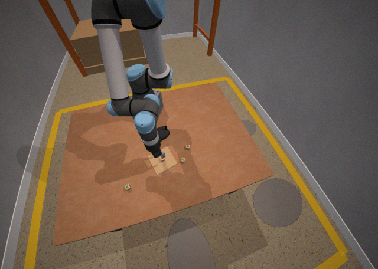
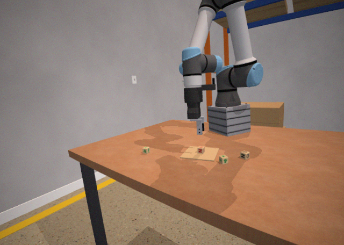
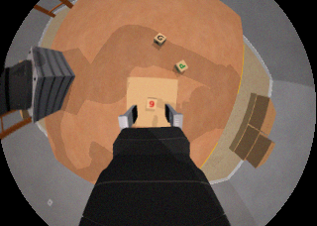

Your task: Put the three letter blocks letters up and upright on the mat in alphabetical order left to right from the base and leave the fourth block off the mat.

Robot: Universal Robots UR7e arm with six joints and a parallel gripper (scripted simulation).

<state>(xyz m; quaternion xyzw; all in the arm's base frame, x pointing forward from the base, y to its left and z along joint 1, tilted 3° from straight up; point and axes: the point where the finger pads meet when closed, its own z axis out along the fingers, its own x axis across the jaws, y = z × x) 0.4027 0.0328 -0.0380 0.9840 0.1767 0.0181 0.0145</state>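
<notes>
Now: hand 110 mm above the tan mat.
</notes>
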